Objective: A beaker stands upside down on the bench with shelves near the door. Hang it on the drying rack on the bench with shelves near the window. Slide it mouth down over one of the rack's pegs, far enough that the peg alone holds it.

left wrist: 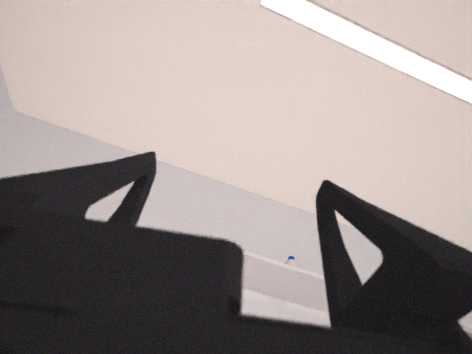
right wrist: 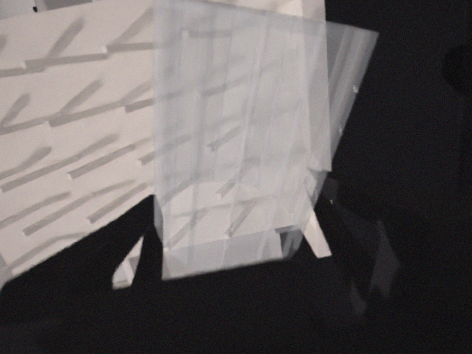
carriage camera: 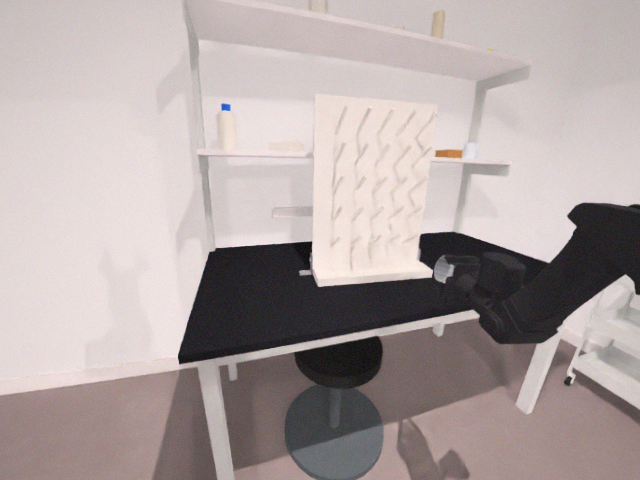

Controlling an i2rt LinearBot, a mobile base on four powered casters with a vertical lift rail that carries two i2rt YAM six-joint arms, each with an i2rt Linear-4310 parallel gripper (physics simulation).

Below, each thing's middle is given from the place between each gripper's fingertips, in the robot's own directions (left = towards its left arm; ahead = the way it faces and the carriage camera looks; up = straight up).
I see my left gripper 74 cm to the left of the clear beaker (right wrist: 248, 110), 52 cm short of it and 29 cm above it.
The clear beaker lies 1 cm behind my right hand, 3 cm to the right of it and 1 cm below it.
